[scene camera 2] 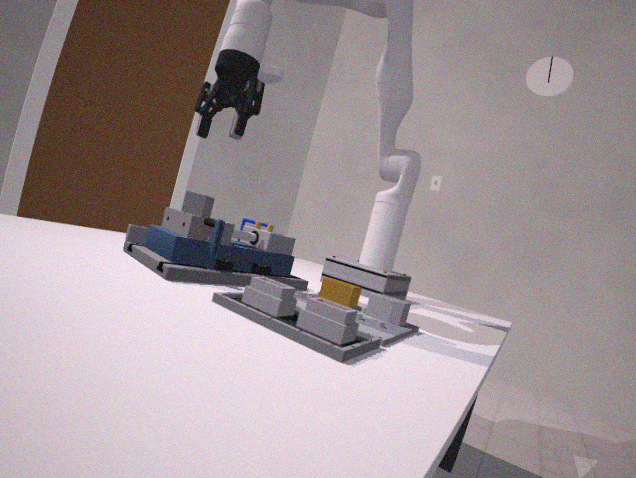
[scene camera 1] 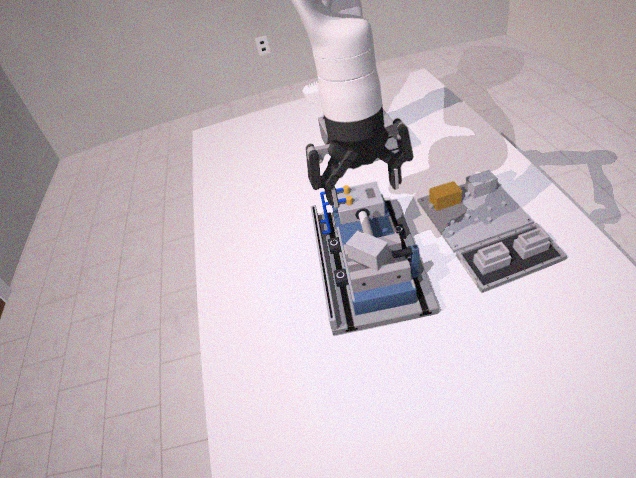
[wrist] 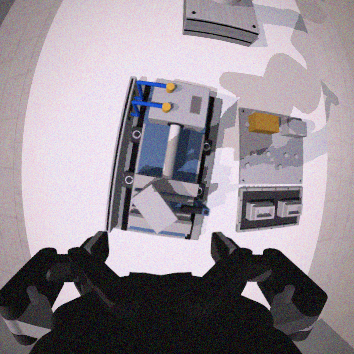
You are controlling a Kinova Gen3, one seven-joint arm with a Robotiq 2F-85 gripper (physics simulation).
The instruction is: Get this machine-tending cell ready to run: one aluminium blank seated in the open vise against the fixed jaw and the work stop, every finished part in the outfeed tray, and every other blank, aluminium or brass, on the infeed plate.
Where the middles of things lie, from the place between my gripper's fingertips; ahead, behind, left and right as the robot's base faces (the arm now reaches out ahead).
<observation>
My hand is 21 cm to the right of the brass blank (scene camera 2: 334,290), 21 cm above it and 18 cm past it. The rest, counted from my hand: infeed plate (wrist: 262,169) (26 cm to the left, 23 cm below, 14 cm behind); outfeed tray (scene camera 2: 285,326) (27 cm to the left, 23 cm below, 1 cm ahead).
</observation>
